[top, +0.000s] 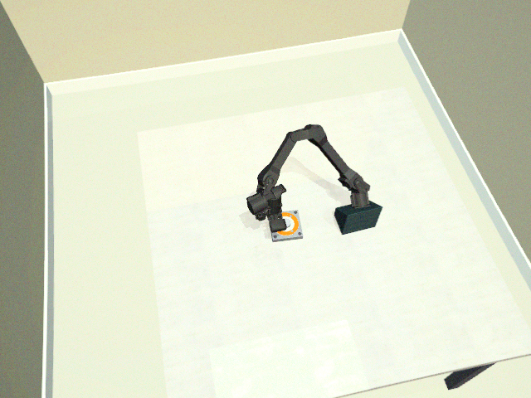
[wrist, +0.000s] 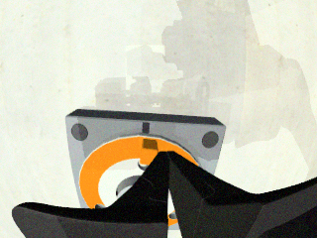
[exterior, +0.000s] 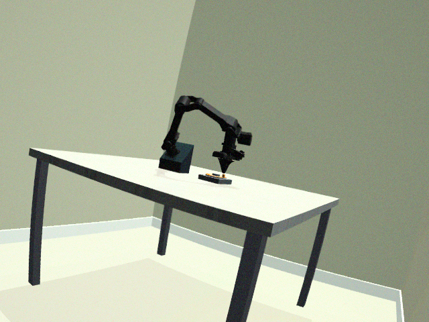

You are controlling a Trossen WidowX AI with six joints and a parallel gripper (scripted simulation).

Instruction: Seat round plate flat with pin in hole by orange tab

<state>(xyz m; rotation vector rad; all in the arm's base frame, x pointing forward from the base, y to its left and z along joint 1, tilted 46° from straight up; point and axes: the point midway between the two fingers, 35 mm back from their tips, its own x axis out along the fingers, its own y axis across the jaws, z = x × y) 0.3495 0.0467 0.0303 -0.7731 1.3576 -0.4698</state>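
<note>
The square grey base is 5 cm behind my gripper tip, 3 cm below it and 1 cm to the left of it.
</note>
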